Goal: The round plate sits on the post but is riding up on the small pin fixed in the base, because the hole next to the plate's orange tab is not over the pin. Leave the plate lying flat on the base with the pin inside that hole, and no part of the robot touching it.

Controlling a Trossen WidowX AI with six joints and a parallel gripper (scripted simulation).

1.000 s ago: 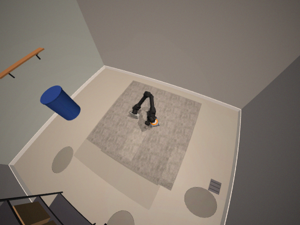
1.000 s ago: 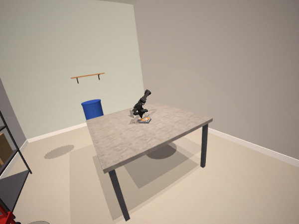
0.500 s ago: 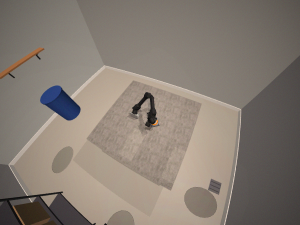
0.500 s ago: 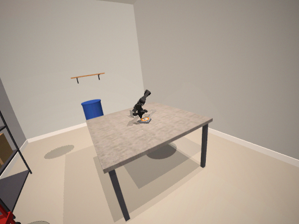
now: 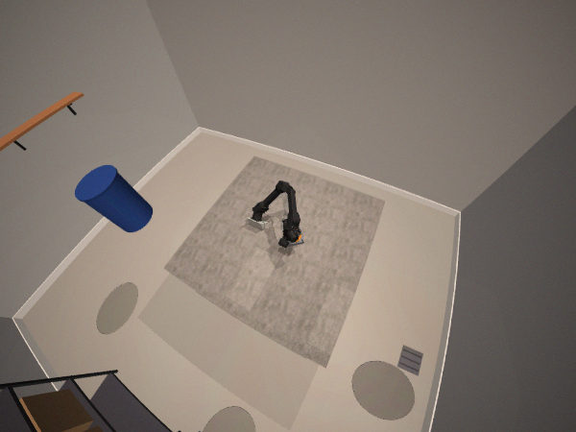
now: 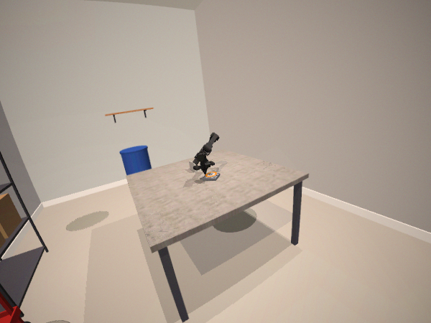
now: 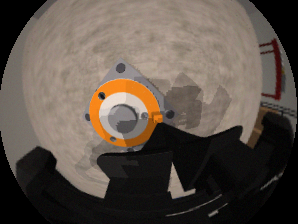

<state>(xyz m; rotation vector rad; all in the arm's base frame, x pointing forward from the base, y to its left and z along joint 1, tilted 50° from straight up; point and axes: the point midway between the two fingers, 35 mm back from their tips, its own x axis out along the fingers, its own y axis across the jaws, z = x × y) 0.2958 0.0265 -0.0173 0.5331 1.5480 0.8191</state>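
My gripper tip is now 30 mm to the right of the round plate, 10 mm short of it and 10 mm above it.
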